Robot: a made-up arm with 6 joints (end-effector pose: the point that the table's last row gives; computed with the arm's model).
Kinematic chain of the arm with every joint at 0, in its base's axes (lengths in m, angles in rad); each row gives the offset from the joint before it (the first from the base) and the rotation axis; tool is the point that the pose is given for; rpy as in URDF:
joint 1: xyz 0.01 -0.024 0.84 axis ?
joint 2: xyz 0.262 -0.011 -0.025 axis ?
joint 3: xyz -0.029 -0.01 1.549 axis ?
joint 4: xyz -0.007 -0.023 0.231 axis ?
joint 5: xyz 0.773 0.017 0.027 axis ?
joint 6: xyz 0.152 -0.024 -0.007 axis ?
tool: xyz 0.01 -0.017 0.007 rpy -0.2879 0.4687 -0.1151
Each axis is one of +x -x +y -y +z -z.
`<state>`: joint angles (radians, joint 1 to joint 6).
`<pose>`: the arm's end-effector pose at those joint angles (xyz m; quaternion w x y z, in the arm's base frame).
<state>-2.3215 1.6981 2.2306 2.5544 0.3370 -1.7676</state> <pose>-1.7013 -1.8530 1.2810 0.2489 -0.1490 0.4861 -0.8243</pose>
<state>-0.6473 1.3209 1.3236 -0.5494 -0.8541 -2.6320</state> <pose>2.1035 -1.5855 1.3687 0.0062 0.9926 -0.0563 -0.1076</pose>
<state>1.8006 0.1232 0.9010 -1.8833 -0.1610 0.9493</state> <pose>-0.1520 0.8957 3.1612 0.3683 0.2433 0.0824 0.8935</pose>
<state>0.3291 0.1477 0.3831 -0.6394 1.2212 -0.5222</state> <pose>1.1865 0.1989 2.8924 0.7858 0.4385 -0.4054 0.1612</pose>
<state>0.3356 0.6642 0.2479 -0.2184 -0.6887 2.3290</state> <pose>1.9740 0.6419 1.8379 0.2345 -0.9043 0.0608 0.3514</pose>
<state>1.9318 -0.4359 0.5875 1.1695 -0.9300 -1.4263</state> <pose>0.2105 -0.1087 3.0325 0.7606 0.2171 0.1881 0.5822</pose>
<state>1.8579 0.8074 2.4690 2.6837 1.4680 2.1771</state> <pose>-0.3694 1.1490 2.6781 0.2674 -0.0034 0.3362 0.9030</pose>
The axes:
joint 1: +z
joint 2: +y
joint 3: -y
joint 4: -x
joint 5: -y
joint 6: -x

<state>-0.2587 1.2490 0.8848 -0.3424 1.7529 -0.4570</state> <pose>2.4518 -0.8056 1.4403 0.8653 0.1085 -0.4652 -0.1521</pose>
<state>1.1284 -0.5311 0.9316 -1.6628 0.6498 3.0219</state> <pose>-0.1365 -0.7070 3.0578 0.9510 -0.1457 -0.1914 -0.1941</pose>
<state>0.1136 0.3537 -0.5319 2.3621 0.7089 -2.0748</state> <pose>1.4596 0.1808 1.6745 0.5673 -0.2227 0.6926 0.3858</pose>
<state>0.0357 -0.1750 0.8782 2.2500 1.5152 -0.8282</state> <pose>0.2460 0.1016 3.0866 0.4285 -0.8592 -0.2510 0.1232</pose>
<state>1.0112 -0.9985 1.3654 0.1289 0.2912 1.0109</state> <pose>-0.9787 -1.6838 2.0486 0.6185 0.3100 -0.6079 -0.3897</pose>
